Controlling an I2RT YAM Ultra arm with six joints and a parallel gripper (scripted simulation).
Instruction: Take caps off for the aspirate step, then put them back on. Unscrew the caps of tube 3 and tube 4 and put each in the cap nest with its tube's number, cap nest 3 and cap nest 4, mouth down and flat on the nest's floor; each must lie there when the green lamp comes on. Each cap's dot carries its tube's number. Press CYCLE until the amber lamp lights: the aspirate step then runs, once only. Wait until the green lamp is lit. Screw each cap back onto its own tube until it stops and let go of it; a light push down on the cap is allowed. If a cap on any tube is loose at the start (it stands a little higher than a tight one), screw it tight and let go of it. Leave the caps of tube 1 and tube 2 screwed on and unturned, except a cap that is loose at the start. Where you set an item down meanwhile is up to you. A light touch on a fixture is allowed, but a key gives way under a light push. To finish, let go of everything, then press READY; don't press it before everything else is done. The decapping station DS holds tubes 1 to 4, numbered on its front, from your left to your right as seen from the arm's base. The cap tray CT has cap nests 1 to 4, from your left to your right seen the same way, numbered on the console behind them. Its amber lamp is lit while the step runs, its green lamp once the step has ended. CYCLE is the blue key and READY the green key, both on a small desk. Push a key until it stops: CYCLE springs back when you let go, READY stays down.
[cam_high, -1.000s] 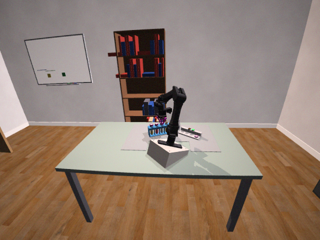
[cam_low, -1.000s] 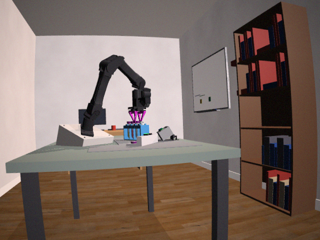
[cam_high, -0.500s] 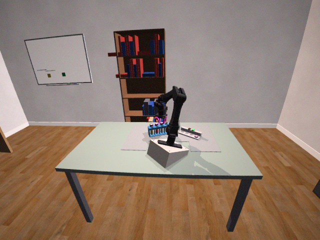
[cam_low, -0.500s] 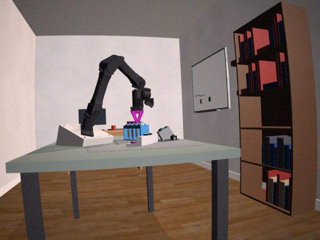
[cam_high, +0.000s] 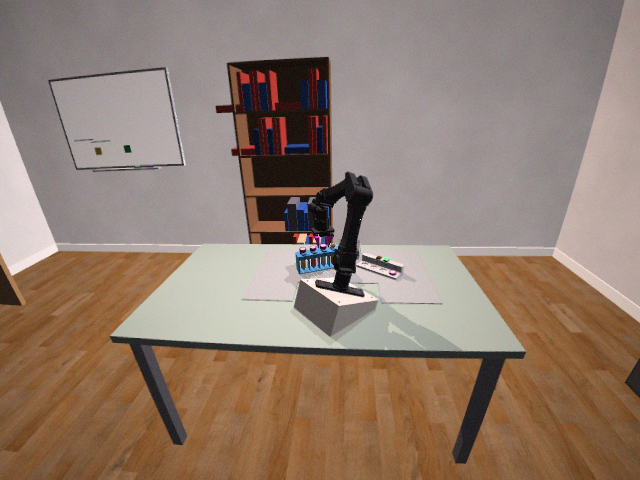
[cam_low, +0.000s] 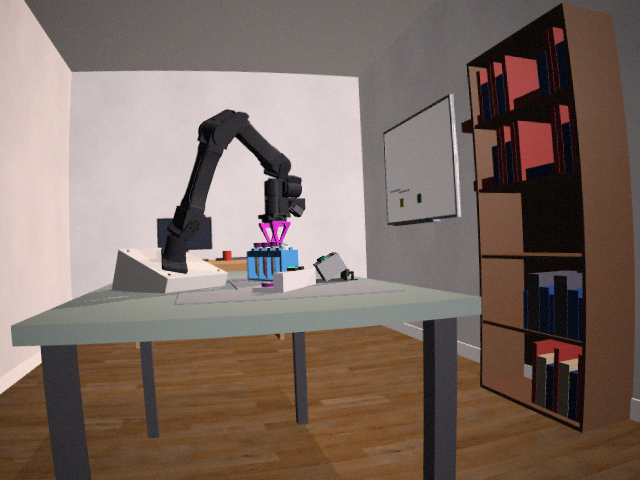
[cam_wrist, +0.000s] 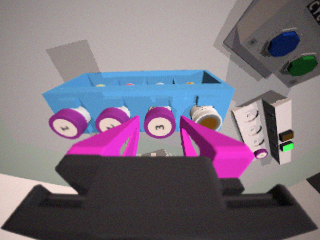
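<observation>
Right now the purple cap is 320 mm to the right of my hand, 120 mm behind it and 100 mm below it. The rest, counted from my hand: grey key desk (140 mm to the right, 110 mm ahead, 60 mm below); then blue cycle key (120 mm to the right, 100 mm ahead, 50 mm below); then green ready key (160 mm to the right, 90 mm ahead, 50 mm below).
</observation>
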